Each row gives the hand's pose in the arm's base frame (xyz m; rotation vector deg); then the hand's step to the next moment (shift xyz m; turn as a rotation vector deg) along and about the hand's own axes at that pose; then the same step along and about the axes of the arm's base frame.
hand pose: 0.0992 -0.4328 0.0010 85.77 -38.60 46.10
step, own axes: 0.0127 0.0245 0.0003 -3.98 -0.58 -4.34
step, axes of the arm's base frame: -0.0122 -0.0018 0.0247 -2.28 4.18 -3.51
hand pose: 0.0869 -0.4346 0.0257 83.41 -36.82 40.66
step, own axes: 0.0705 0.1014 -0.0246 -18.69 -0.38 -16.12
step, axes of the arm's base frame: -0.0326 0.0263 0.1188 -12.36 15.35 -14.86
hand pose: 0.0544 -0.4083 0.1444 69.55 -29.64 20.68
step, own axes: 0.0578 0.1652 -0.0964 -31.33 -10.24 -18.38
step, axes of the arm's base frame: -0.0213 0.1431 0.1379 -17.25 14.51 -30.27
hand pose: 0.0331 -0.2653 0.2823 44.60 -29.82 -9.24
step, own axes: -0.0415 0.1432 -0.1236 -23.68 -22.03 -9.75
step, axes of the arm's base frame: 0.0194 0.1923 0.0116 -14.41 -1.74 -30.50
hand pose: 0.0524 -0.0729 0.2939 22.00 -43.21 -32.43
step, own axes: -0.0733 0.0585 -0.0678 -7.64 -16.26 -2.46
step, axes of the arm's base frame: 0.0260 0.0989 -0.0542 -8.27 -7.84 -14.11
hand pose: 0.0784 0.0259 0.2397 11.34 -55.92 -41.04
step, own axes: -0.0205 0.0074 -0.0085 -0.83 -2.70 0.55
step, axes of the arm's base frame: 0.0031 0.0173 -0.0155 -2.00 -1.43 -1.50
